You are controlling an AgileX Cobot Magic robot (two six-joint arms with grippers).
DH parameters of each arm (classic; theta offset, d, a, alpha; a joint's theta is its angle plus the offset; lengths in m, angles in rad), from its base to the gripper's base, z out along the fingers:
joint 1: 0 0.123 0 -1.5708
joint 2: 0.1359 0 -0.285 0
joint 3: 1.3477 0 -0.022 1.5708
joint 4: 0 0.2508 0 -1.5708
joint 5: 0 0 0.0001 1.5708
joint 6: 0 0.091 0 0
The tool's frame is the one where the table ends.
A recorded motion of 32 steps. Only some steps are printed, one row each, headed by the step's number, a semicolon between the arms.
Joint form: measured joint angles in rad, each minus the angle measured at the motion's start. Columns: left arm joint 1, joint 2, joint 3, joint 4, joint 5, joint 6; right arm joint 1, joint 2, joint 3, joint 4, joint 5, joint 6.
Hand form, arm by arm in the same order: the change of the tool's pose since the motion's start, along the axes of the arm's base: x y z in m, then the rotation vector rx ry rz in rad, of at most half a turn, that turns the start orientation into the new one. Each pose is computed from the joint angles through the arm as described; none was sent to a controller.
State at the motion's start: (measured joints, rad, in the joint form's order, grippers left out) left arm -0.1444 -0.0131 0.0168 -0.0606 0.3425 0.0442; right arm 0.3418 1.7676 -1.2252 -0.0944 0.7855 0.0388
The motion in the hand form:
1: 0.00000 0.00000 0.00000 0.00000 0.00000 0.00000; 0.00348 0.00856 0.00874 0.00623 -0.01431 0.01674
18: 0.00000 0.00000 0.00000 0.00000 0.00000 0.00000; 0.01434 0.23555 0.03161 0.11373 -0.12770 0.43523
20: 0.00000 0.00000 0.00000 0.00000 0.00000 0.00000; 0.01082 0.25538 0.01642 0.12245 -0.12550 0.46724
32: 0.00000 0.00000 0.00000 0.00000 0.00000 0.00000; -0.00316 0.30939 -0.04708 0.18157 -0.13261 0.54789
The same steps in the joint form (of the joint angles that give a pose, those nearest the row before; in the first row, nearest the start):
1: 0.0000 0.0000 0.0000 0.0000 0.0000 0.0000; 0.0189 0.0058 -0.0431 0.0022 0.0218 -0.0006
18: 0.0000 0.0000 0.0000 0.0000 0.0000 0.0000; 0.4469 0.4545 -0.8355 0.0398 0.2132 -0.0164
20: 0.0000 0.0000 0.0000 0.0000 0.0000 0.0000; 0.4783 0.5132 -0.8818 0.0458 0.1975 -0.0174
32: 0.0000 0.0000 0.0000 0.0000 0.0000 0.0000; 0.5601 0.6887 -0.9575 0.0836 0.0570 -0.0214

